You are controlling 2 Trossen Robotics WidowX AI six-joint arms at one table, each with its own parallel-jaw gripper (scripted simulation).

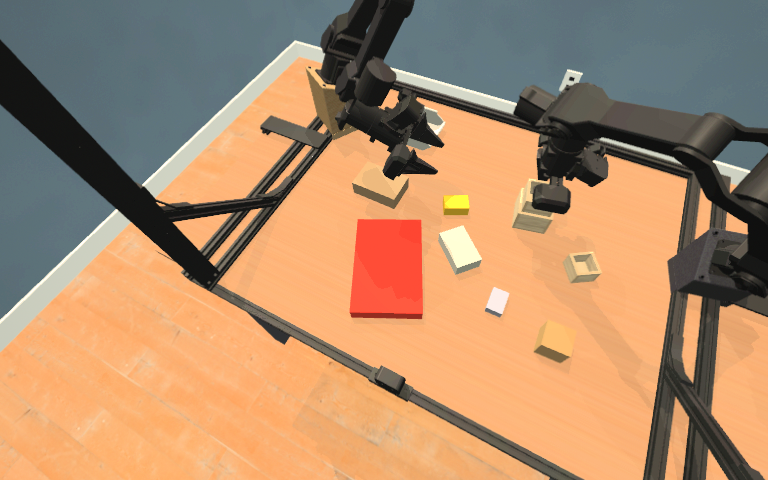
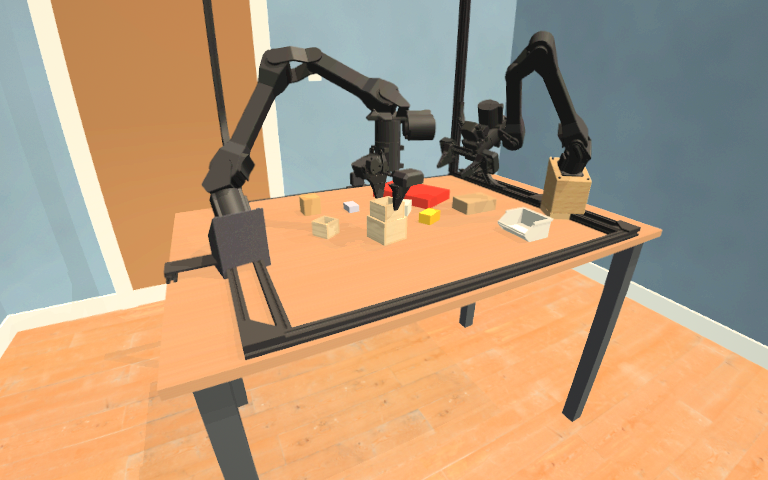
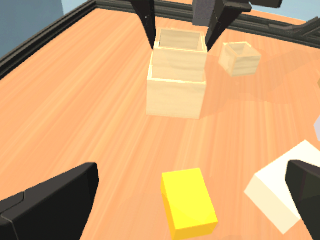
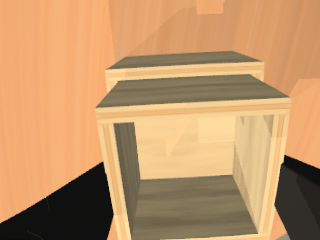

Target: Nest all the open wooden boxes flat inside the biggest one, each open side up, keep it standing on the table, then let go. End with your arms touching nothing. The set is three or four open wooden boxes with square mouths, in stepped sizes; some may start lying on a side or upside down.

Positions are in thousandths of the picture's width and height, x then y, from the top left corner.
Labels:
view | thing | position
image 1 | my left gripper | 574, 332
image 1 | my right gripper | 702, 409
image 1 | biggest wooden box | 684, 461
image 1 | smallest wooden box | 756, 557
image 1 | red slab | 505, 576
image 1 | cream block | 602, 532
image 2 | my left gripper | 584, 357
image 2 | my right gripper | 505, 432
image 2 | biggest wooden box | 508, 484
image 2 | white bin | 670, 459
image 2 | red slab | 551, 409
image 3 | my left gripper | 602, 715
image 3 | biggest wooden box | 517, 406
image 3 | smallest wooden box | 733, 240
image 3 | middle-sized wooden box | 548, 265
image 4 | my right gripper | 595, 690
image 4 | biggest wooden box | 705, 260
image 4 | middle-sized wooden box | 614, 627

